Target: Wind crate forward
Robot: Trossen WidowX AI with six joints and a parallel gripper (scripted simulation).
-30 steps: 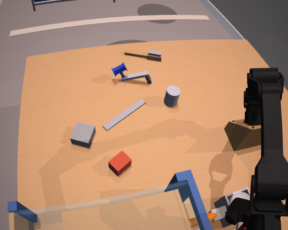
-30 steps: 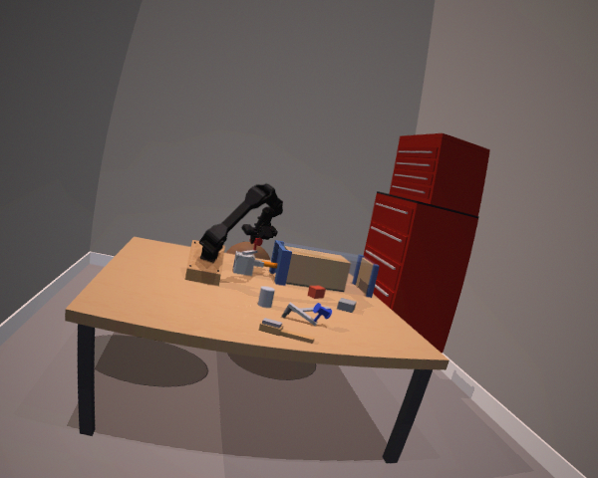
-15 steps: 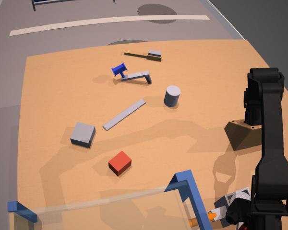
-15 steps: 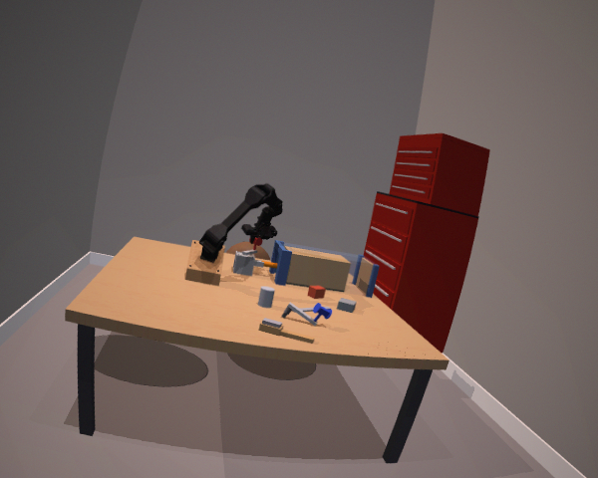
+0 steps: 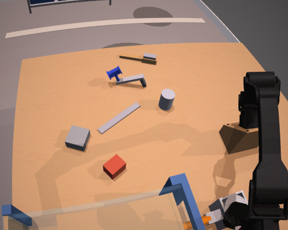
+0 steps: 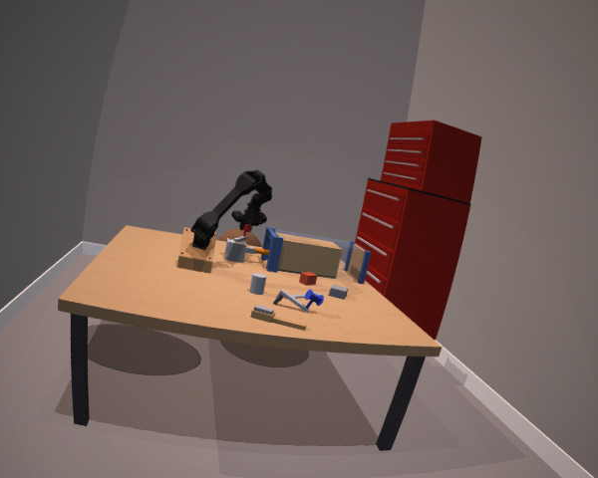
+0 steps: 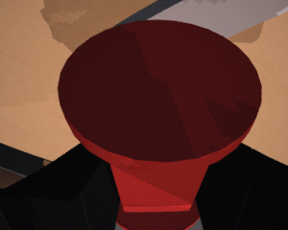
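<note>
Now: the red-gripped winch handle 5 cm to the right of my gripper tip and 2 cm below it. The rest, counted from my gripper tip: blue steel frame (14 cm ahead, 9 cm to the right, 2 cm below); then red knob (1 cm ahead, 1 cm to the right); then grey winch (3 cm behind, 12 cm to the right, 10 cm below).
</note>
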